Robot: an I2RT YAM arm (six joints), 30 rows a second.
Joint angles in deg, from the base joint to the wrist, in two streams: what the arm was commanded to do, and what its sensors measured. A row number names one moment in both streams.
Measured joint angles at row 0: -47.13 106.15 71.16 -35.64 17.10 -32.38
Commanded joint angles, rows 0 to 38: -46.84 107.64 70.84 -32.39 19.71 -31.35; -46.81 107.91 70.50 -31.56 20.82 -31.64; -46.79 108.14 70.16 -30.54 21.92 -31.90; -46.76 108.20 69.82 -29.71 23.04 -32.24; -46.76 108.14 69.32 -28.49 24.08 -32.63; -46.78 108.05 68.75 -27.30 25.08 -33.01; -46.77 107.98 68.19 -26.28 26.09 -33.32; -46.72 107.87 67.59 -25.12 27.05 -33.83; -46.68 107.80 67.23 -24.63 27.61 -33.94; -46.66 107.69 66.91 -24.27 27.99 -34.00; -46.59 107.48 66.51 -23.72 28.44 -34.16; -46.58 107.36 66.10 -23.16 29.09 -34.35; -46.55 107.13 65.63 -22.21 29.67 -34.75; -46.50 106.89 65.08 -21.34 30.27 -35.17; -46.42 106.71 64.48 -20.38 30.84 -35.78; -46.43 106.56 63.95 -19.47 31.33 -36.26; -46.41 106.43 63.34 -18.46 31.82 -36.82; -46.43 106.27 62.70 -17.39 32.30 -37.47; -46.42 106.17 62.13 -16.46 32.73 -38.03; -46.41 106.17 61.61 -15.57 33.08 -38.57; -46.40 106.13 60.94 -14.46 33.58 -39.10; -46.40 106.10 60.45 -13.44 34.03 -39.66; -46.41 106.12 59.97 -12.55 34.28 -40.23; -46.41 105.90 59.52 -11.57 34.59 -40.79; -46.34 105.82 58.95 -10.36 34.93 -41.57; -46.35 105.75 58.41 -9.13 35.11 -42.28; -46.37 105.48 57.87 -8.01 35.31 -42.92; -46.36 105.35 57.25 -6.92 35.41 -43.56; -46.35 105.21 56.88 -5.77 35.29 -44.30; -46.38 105.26 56.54 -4.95 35.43 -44.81; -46.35 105.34 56.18 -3.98 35.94 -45.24; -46.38 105.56 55.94 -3.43 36.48 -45.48; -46.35 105.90 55.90 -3.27 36.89 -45.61; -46.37 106.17 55.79 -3.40 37.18 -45.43; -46.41 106.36 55.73 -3.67 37.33 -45.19; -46.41 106.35 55.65 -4.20 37.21 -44.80; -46.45 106.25 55.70 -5.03 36.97 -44.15; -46.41 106.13 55.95 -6.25 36.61 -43.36; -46.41 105.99 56.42 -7.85 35.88 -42.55
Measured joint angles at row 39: -45.04 105.78 56.77 -6.61 35.46 -44.05
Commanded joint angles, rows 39 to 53: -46.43 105.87 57.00 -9.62 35.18 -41.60; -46.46 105.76 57.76 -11.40 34.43 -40.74; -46.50 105.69 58.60 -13.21 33.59 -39.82; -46.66 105.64 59.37 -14.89 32.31 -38.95; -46.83 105.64 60.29 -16.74 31.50 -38.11; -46.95 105.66 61.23 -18.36 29.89 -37.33; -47.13 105.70 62.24 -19.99 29.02 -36.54; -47.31 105.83 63.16 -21.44 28.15 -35.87; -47.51 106.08 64.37 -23.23 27.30 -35.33; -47.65 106.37 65.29 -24.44 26.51 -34.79; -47.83 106.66 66.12 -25.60 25.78 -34.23; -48.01 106.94 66.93 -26.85 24.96 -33.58; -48.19 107.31 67.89 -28.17 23.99 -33.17; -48.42 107.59 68.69 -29.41 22.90 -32.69; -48.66 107.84 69.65 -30.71 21.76 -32.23
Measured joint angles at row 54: -48.03 106.69 65.43 -23.51 27.22 -36.03
